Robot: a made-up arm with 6 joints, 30 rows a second.
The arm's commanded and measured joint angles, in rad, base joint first. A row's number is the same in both.
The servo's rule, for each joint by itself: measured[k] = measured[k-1] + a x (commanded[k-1-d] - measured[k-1]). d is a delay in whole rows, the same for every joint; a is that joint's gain. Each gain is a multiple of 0.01, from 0.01 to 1. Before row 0 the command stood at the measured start. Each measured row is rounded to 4 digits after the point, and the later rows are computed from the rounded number. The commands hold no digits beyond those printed.
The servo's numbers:
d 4
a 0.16 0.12 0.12 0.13 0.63 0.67
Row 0, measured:
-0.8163, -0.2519, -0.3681, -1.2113, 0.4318, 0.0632
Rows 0 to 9, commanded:
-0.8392, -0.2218, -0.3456, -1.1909, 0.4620, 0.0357
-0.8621, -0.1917, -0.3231, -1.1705, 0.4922, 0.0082
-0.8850, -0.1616, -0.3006, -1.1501, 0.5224, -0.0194
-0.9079, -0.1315, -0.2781, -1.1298, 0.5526, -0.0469
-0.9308, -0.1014, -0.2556, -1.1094, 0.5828, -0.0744
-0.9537, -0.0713, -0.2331, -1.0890, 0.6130, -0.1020
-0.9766, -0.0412, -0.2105, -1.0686, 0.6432, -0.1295
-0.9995, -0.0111, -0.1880, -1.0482, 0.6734, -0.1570
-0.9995, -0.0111, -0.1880, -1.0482, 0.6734, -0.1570
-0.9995, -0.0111, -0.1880, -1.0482, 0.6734, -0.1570
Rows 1 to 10, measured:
-0.8163, -0.2519, -0.3681, -1.2113, 0.4318, 0.0632
-0.8163, -0.2519, -0.3681, -1.2113, 0.4318, 0.0632
-0.8163, -0.2519, -0.3681, -1.2113, 0.4318, 0.0632
-0.8163, -0.2519, -0.3681, -1.2113, 0.4318, 0.0632
-0.8200, -0.2483, -0.3654, -1.2086, 0.4508, 0.0448
-0.8267, -0.2415, -0.3603, -1.2036, 0.4769, 0.0203
-0.8360, -0.2319, -0.3531, -1.1966, 0.5056, -0.0063
-0.8475, -0.2199, -0.3441, -1.1879, 0.5352, -0.0335
-0.8608, -0.2057, -0.3335, -1.1777, 0.5652, -0.0609
-0.8757, -0.1896, -0.3215, -1.1662, 0.5953, -0.0884

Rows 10 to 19, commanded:
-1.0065, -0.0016, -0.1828, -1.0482, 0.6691, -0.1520
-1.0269, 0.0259, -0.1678, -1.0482, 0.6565, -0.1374
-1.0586, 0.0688, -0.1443, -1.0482, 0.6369, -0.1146
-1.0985, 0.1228, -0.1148, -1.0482, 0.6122, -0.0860
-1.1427, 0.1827, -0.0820, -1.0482, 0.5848, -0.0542
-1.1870, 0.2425, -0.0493, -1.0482, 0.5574, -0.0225
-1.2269, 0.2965, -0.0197, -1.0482, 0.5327, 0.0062
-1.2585, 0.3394, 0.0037, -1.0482, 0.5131, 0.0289
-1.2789, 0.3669, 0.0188, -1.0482, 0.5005, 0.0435
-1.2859, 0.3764, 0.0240, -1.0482, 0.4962, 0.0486
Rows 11 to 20, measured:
-0.8918, -0.1718, -0.3082, -1.1535, 0.6255, -0.1159
-0.9090, -0.1525, -0.2938, -1.1398, 0.6557, -0.1434
-0.9235, -0.1355, -0.2811, -1.1279, 0.6669, -0.1525
-0.9357, -0.1206, -0.2699, -1.1175, 0.6710, -0.1555
-0.9470, -0.1063, -0.2594, -1.1085, 0.6698, -0.1532
-0.9598, -0.0904, -0.2484, -1.1007, 0.6614, -0.1426
-0.9756, -0.0713, -0.2359, -1.0939, 0.6460, -0.1238
-0.9953, -0.0480, -0.2214, -1.0880, 0.6247, -0.0985
-1.0189, -0.0203, -0.2047, -1.0828, 0.5996, -0.0688
-1.0458, 0.0112, -0.1861, -1.0783, 0.5730, -0.0378

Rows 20 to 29, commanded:
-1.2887, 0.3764, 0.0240, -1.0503, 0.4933, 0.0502
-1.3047, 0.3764, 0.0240, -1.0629, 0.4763, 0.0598
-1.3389, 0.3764, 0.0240, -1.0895, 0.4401, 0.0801
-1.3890, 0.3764, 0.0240, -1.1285, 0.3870, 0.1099
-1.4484, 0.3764, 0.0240, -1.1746, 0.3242, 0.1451
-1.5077, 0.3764, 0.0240, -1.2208, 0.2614, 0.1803
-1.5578, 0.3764, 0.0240, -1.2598, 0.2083, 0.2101
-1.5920, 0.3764, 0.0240, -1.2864, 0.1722, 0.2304
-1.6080, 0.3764, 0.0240, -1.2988, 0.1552, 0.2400
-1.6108, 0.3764, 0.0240, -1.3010, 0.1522, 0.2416
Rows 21 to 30, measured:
-1.0748, 0.0454, -0.1661, -1.0744, 0.5476, -0.0083
-1.1042, 0.0807, -0.1457, -1.0710, 0.5259, 0.0166
-1.1322, 0.1150, -0.1260, -1.0680, 0.5099, 0.0346
-1.1568, 0.1464, -0.1080, -1.0654, 0.5013, 0.0440
-1.1779, 0.1740, -0.0922, -1.0634, 0.4963, 0.0482
-1.1982, 0.1983, -0.0783, -1.0633, 0.4837, 0.0560
-1.2207, 0.2197, -0.0660, -1.0667, 0.4562, 0.0721
-1.2476, 0.2385, -0.0552, -1.0747, 0.4126, 0.0974
-1.2797, 0.2550, -0.0457, -1.0877, 0.3569, 0.1294
-1.3162, 0.2696, -0.0373, -1.1050, 0.2967, 0.1635

